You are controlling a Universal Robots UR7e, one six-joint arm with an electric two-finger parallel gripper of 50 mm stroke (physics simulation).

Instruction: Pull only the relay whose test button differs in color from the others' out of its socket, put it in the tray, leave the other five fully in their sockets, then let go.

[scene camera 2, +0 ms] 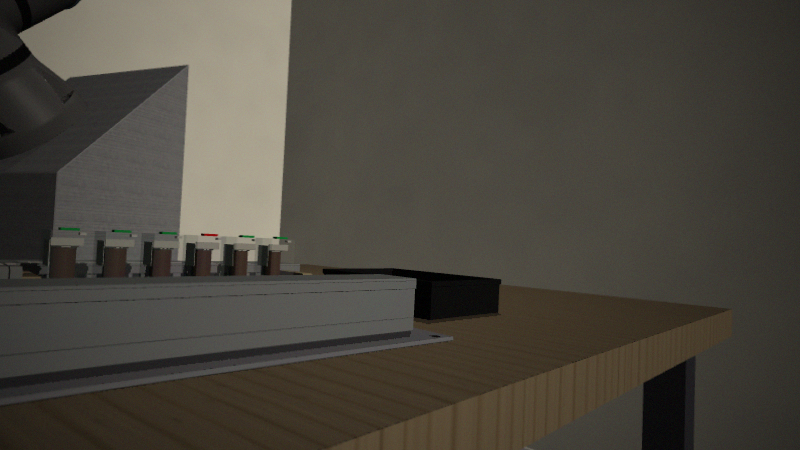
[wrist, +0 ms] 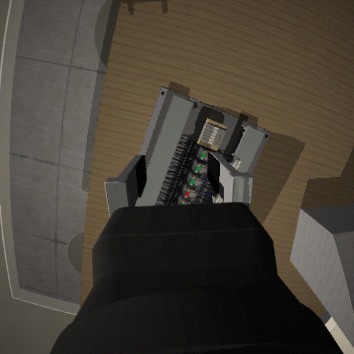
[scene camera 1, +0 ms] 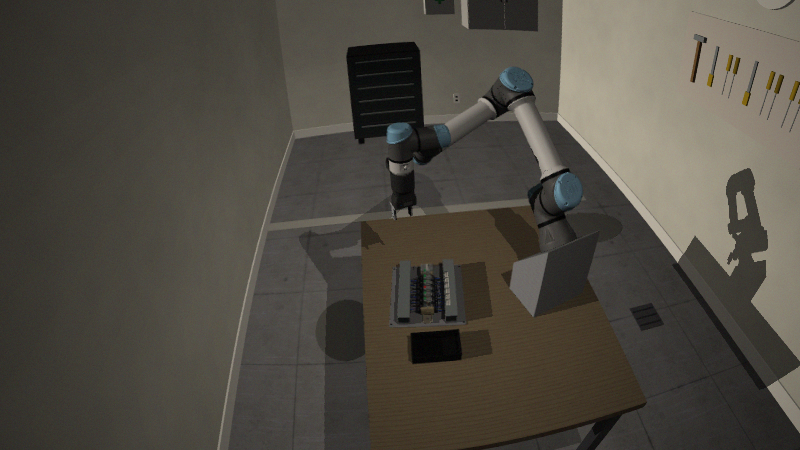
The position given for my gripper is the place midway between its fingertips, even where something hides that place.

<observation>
My gripper shows in the wrist view [176, 166] and in scene camera 1 [402, 216]; in scene camera 2 it is out of frame.
</observation>
